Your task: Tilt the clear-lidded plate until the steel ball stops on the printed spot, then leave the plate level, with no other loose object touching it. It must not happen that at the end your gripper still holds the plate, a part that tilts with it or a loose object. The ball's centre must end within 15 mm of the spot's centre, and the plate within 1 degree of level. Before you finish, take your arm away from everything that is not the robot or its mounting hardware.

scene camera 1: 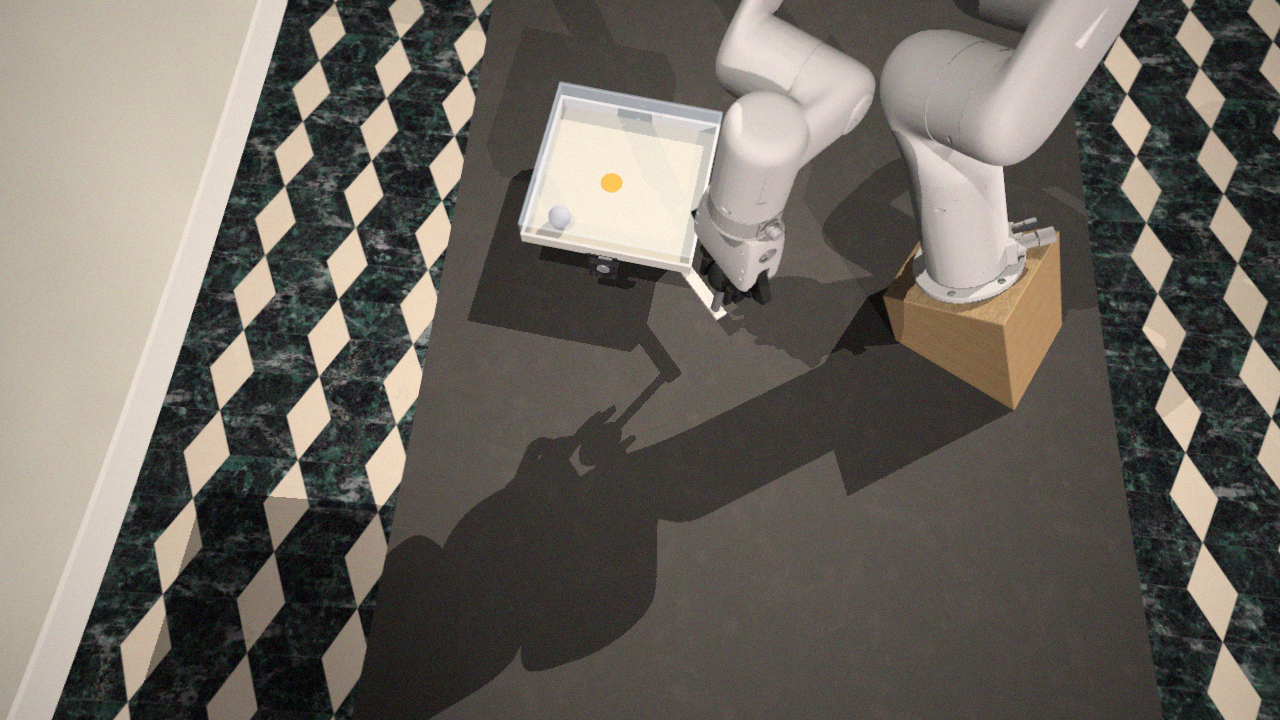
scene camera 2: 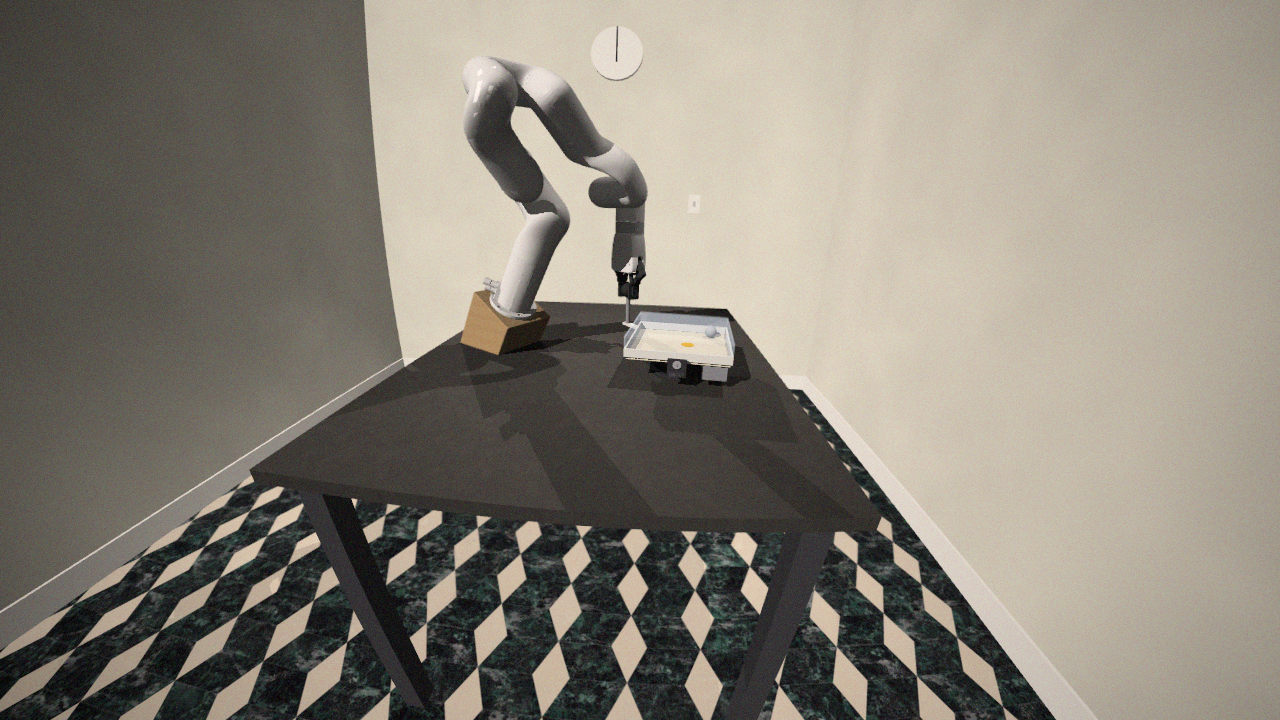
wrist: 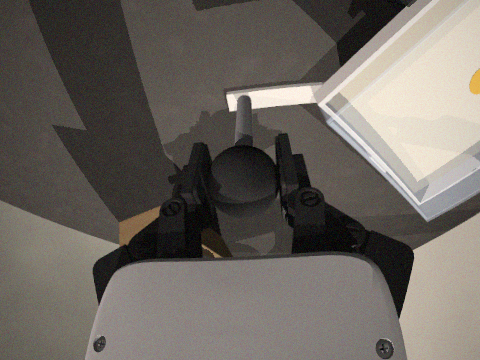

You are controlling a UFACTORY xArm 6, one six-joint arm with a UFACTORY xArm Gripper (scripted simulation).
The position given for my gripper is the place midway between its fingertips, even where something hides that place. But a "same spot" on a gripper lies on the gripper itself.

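My gripper shows in scene camera 1 and in the wrist view, and on my gripper (scene camera 1: 762, 294) is the same spot as (wrist: 96, 292). I see my gripper in scene camera 2 (628, 297) too. There is also a clear-lidded plate, and on the plate (scene camera 2: 701, 340) and (scene camera 1: 606, 97) are the same spot.
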